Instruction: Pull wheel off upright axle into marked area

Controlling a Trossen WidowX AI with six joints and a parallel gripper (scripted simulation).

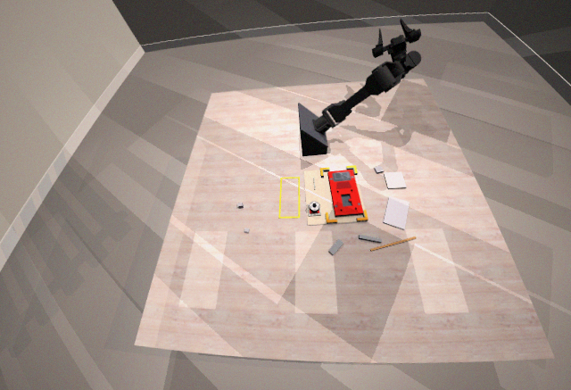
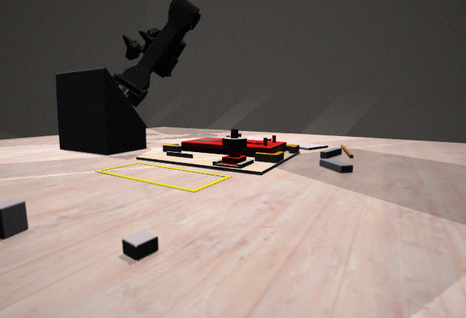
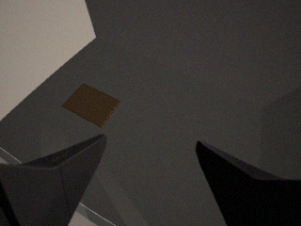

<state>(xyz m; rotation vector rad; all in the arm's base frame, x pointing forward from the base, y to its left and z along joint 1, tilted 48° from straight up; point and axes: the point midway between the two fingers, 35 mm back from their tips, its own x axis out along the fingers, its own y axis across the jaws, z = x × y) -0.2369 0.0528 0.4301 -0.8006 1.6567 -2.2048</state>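
Right now the black wheel is 60 cm ahead of my gripper tip, 43 cm to the right of it and 34 cm below it. From my gripper tip the other things lie so: dark upright axle 60 cm ahead, 43 cm to the right, 35 cm below.
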